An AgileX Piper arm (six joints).
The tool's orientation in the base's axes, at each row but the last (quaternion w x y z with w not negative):
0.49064 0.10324 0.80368 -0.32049
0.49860 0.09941 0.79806 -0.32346
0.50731 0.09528 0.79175 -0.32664
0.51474 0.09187 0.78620 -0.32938
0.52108 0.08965 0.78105 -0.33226
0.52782 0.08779 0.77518 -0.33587
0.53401 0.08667 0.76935 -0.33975
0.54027 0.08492 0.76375 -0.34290
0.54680 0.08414 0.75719 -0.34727
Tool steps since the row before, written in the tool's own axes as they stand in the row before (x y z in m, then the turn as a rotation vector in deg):
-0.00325 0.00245 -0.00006 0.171 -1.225 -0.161
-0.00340 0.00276 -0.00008 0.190 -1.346 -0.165
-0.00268 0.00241 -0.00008 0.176 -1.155 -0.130
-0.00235 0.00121 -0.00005 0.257 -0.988 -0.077
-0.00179 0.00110 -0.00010 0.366 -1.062 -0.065
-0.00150 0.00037 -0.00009 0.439 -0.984 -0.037
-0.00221 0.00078 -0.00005 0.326 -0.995 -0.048
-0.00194 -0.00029 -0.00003 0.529 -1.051 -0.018
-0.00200 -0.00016 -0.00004 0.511 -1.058 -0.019
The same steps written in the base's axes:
0.00275 0.00241 0.00178 -0.790 -0.873 0.411
0.00291 0.00273 0.00180 -0.860 -0.967 0.446
0.00235 0.00238 0.00133 -0.736 -0.840 0.369
0.00161 0.00142 0.00154 -0.652 -0.760 0.214
0.00125 0.00127 0.00112 -0.727 -0.846 0.148
0.00075 0.00066 0.00118 -0.699 -0.820 0.044
0.00127 0.00113 0.00162 -0.666 -0.796 0.151
0.00061 0.00027 0.00184 -0.752 -0.905 -0.010
0.00066 0.00041 0.00185 -0.749 -0.905 0.009

